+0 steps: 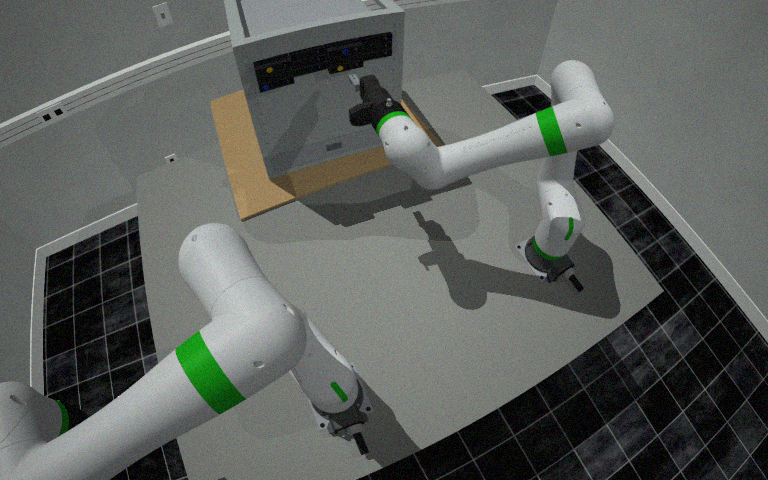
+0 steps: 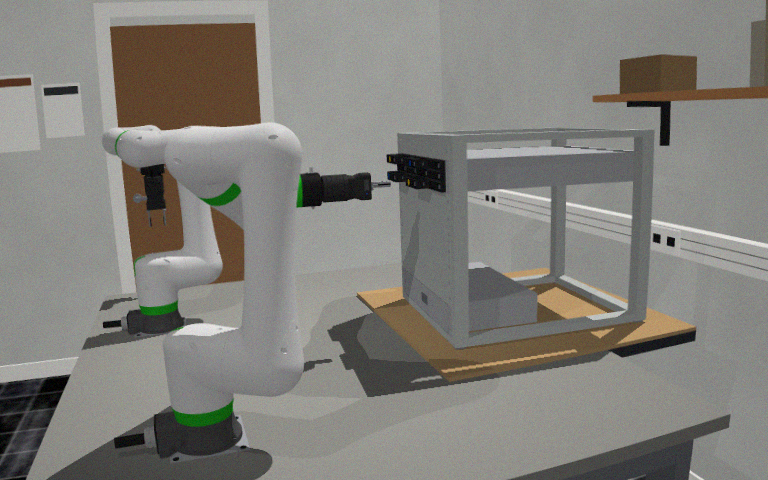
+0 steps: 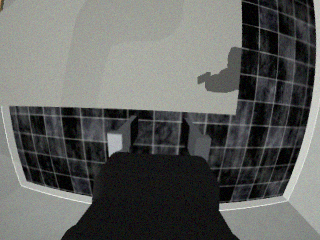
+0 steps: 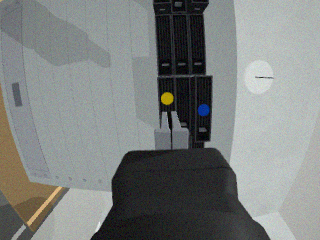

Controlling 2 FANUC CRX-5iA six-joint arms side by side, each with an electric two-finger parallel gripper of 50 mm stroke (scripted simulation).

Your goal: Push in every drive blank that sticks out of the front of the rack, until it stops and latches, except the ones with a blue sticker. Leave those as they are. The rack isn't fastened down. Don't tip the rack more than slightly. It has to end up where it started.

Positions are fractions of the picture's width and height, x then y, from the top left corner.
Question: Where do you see a grey rack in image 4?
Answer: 0.27,0.39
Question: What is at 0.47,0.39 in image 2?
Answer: My right gripper.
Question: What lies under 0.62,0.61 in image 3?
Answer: My left gripper.
